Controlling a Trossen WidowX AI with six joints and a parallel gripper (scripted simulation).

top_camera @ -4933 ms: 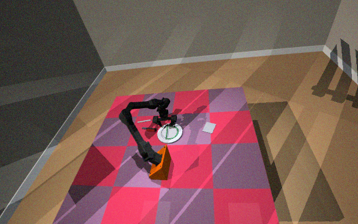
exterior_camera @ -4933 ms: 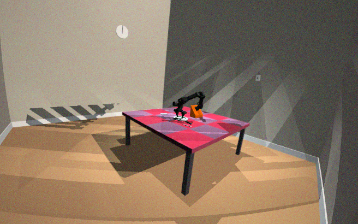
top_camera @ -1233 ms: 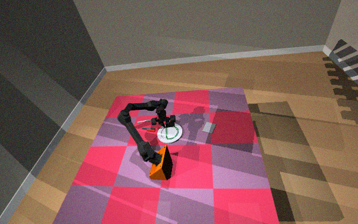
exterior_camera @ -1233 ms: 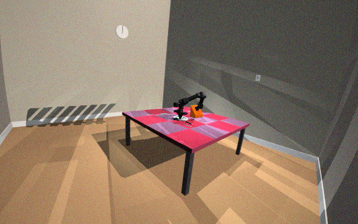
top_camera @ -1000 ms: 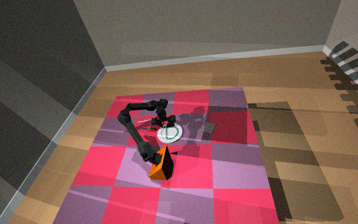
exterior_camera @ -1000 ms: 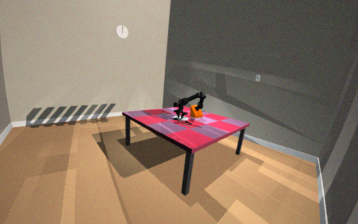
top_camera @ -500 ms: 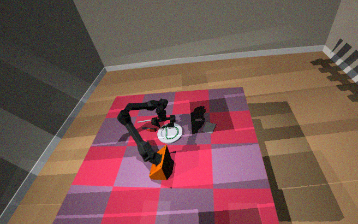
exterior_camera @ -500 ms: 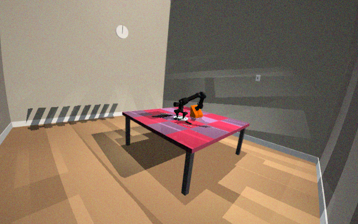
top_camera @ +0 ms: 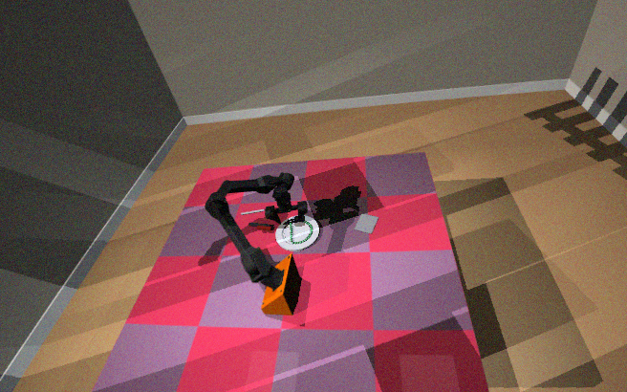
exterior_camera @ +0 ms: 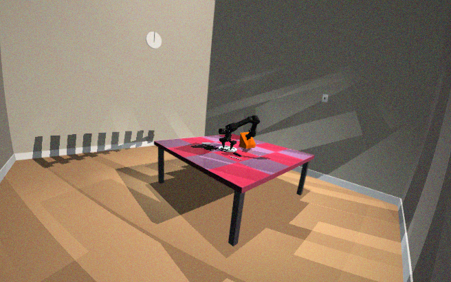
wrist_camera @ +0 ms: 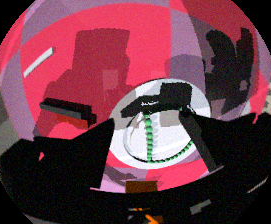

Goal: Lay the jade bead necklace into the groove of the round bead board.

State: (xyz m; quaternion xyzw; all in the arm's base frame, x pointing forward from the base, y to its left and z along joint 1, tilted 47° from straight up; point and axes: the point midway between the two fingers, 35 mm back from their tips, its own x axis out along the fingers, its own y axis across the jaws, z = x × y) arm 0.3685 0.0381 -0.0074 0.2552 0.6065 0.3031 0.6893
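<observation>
My gripper tip is 50 mm past the round white bead board, 40 mm to the left of it and 10 mm above it. From my gripper tip the other things lie so: red-handled tool 140 mm to the left, 20 mm below; flat grey pad 20 mm behind, 350 mm to the right, 20 mm below; thin white rod 100 mm ahead, 210 mm to the left, 20 mm below.
</observation>
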